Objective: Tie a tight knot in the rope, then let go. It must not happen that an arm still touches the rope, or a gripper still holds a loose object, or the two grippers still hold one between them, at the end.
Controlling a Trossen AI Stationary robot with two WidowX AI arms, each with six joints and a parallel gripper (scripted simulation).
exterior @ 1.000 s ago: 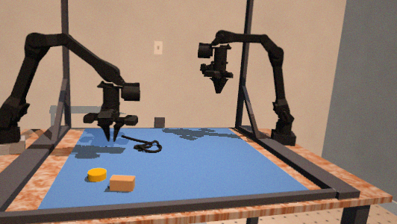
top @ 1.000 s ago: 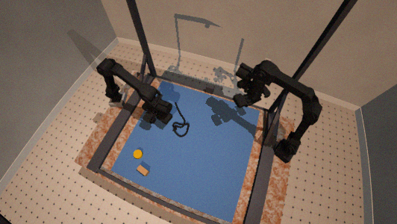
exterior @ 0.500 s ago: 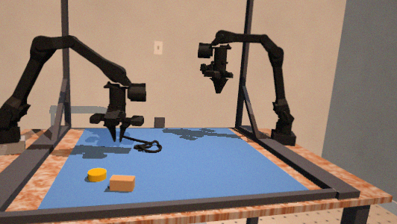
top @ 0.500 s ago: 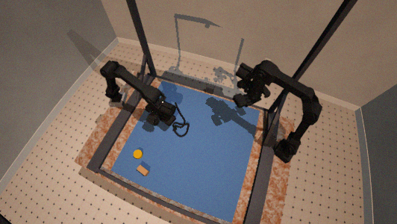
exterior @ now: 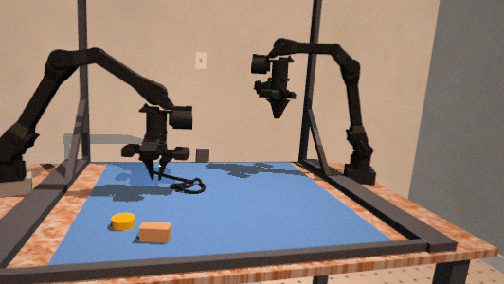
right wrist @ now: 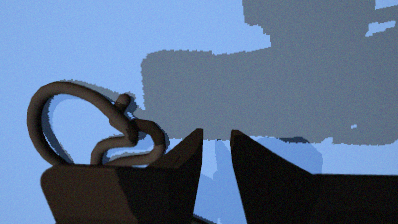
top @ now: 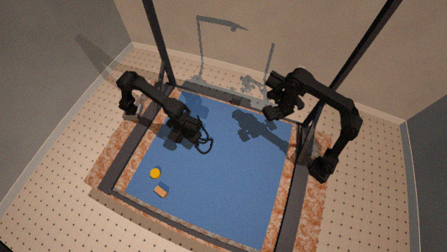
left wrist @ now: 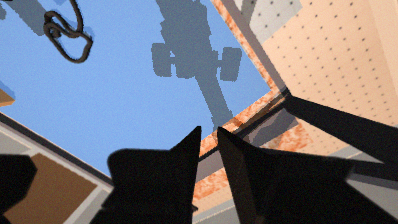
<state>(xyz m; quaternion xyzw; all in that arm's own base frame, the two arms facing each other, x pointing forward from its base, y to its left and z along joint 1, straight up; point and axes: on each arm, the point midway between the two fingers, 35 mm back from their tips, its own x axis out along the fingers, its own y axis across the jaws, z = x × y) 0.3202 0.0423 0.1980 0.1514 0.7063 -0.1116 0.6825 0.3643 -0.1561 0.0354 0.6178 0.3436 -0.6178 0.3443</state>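
My right gripper is now 5 cm short of the blue mat, 18 cm to the right of it and 7 cm above it. Round my right hand: yellow disc (24 cm ahead, 7 cm to the right, 5 cm below); orange block (31 cm ahead, 5 cm below).
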